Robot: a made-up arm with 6 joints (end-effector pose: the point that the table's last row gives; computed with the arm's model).
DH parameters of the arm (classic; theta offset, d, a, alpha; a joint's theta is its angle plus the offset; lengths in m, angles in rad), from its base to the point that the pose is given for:
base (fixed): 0.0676 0 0.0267 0
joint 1: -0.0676 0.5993 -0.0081 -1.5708
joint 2: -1.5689 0 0.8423 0
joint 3: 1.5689 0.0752 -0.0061 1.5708
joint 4: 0 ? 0.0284 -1.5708
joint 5: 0 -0.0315 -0.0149 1.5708
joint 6: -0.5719 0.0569 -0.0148 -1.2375
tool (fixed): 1.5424 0.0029 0 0
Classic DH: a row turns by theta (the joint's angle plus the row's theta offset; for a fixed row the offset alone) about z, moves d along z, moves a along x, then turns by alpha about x.
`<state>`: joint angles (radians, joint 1 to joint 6).
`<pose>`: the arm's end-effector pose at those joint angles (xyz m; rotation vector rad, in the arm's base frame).
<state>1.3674 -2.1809 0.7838 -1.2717 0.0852 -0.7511</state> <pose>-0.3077 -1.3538 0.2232 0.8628 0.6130 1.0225</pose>
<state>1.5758 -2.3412 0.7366 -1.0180 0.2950 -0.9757</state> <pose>-0.0049 -1.3150 -0.0127 0.8163 0.7341 1.4099</pose>
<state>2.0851 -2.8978 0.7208 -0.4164 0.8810 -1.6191</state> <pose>0.3982 -0.7116 -0.5667 0.4994 0.9980 1.9172</pose>
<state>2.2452 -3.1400 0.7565 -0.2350 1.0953 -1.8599</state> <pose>0.3257 -0.4259 -0.6867 0.4437 1.0826 1.9045</pose>
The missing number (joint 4, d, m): 0.6445
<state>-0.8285 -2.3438 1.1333 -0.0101 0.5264 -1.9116</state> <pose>-0.7783 0.9532 0.3040 0.9717 0.1885 -1.3205</pose>
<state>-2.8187 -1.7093 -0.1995 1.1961 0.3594 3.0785</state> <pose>1.4998 0.3882 0.2993 0.6603 1.5850 2.4959</pose>
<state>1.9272 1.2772 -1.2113 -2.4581 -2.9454 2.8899</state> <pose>-0.3357 0.7044 1.4301 1.7870 -1.1762 1.0275</pose>
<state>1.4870 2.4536 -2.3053 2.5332 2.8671 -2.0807</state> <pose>-0.0467 0.5956 0.5341 -1.3712 -1.6831 -0.4024</pose>
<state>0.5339 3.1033 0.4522 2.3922 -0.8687 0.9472</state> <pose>-0.2549 -0.0757 -0.8287 1.6557 0.3691 0.8683</pose>
